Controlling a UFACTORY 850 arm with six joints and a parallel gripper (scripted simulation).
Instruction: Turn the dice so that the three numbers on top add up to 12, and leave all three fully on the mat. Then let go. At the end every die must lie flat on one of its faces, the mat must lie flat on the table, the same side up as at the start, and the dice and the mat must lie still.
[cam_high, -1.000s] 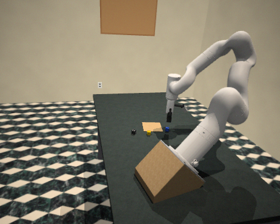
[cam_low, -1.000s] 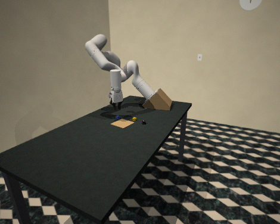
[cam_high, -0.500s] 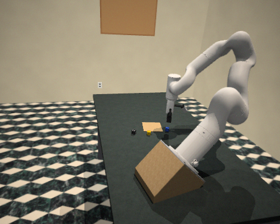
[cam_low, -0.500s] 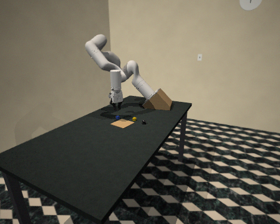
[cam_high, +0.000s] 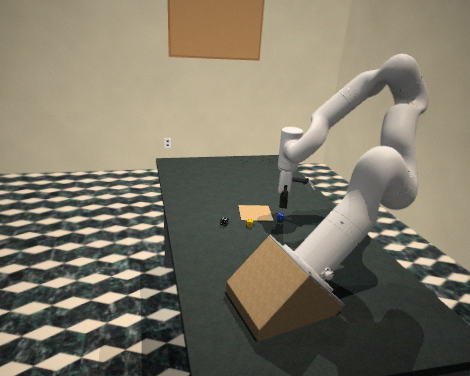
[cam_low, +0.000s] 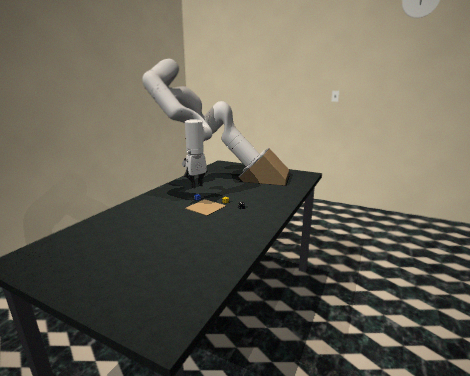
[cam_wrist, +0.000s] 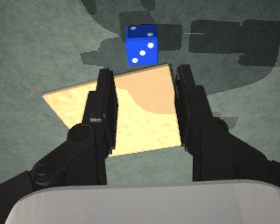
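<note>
The blue die lies 80 mm below my hand. Round my hand: tan mat: 90 mm below, 90 mm ahead, 80 mm to the left; then black die: 250 mm to the left, 80 mm below, 50 mm ahead; then yellow die: 150 mm to the left, 80 mm below.
</note>
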